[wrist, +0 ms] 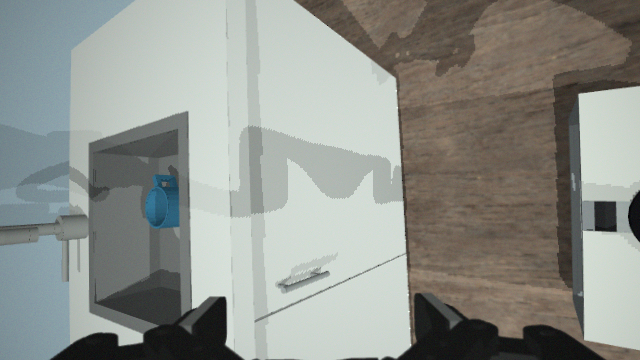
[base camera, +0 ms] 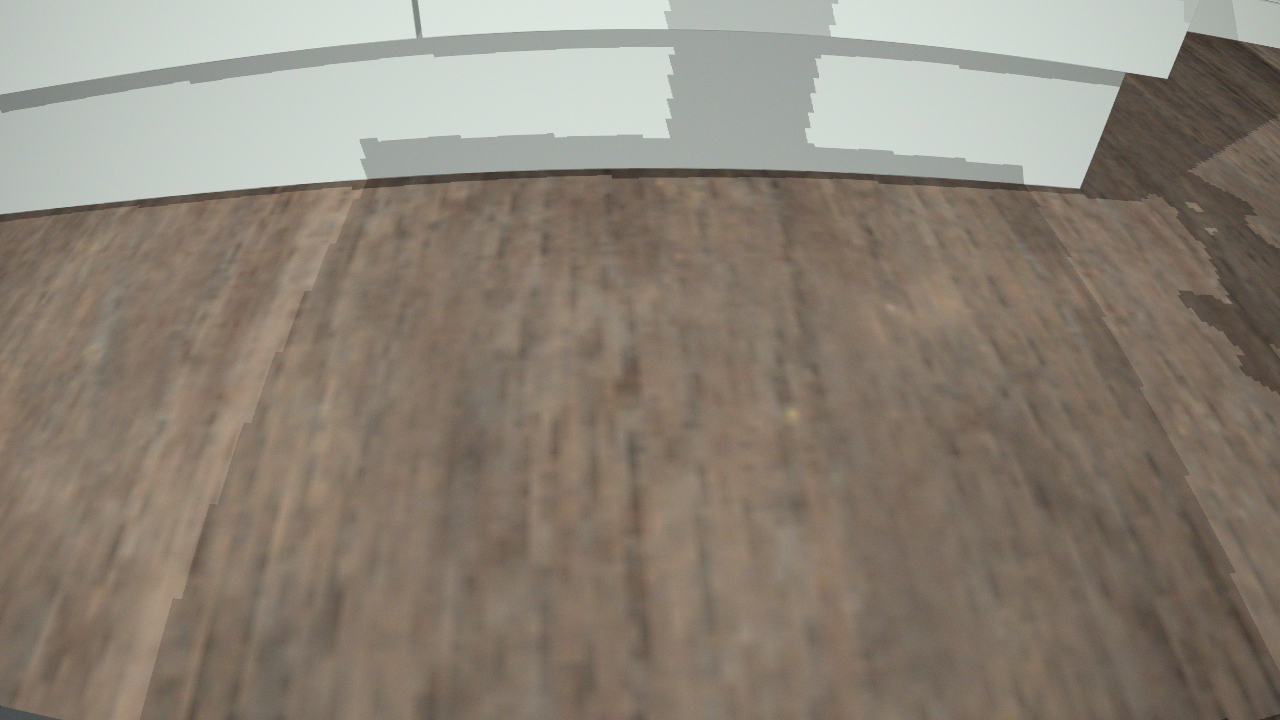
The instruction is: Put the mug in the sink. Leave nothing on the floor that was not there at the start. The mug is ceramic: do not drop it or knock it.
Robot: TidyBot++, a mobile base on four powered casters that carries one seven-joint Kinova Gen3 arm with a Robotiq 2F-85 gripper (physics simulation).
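Places are measured from the arm's base along level axes (x left, y back, z up), in millimetres.
Pixels of known places: gripper, fingertip midpoint: (wrist: 320, 316).
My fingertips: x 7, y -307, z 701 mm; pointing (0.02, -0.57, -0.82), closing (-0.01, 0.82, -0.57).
For each thing: its middle in the pictures, then the offset to it from my fingertips. "spot": a spot on its surface instead. Level surfaces: height alone.
- blue mug at the middle of its body: (wrist: 171, 200) dx -37, dy -610, dz -297 mm
- bar handle at a spot on its surface: (wrist: 305, 281) spot: dx +103, dy -267, dz -345 mm
- Wooden floor at its surface level: dz -1098 mm
The blue mug (wrist: 164, 207) stands inside the grey sink (wrist: 185, 260) in the wrist view, with its open mouth showing and its handle toward the top of the picture. The sink's near rim hides part of its lower side. My gripper (wrist: 320, 316) is open, with nothing between its fingers. It is apart from the mug, up and away from the sink, on the side of the cabinet front. The mug and sink do not show in the base camera view.
A faucet (wrist: 72, 227) stands at the sink's far side. The white cabinet (wrist: 325, 220) (base camera: 223, 134) has a bar handle (wrist: 305, 281) on its front. Wooden floor (wrist: 475, 200) (base camera: 626, 402) lies before it. A white boxy body (wrist: 610, 150) stands at the wrist view's right edge.
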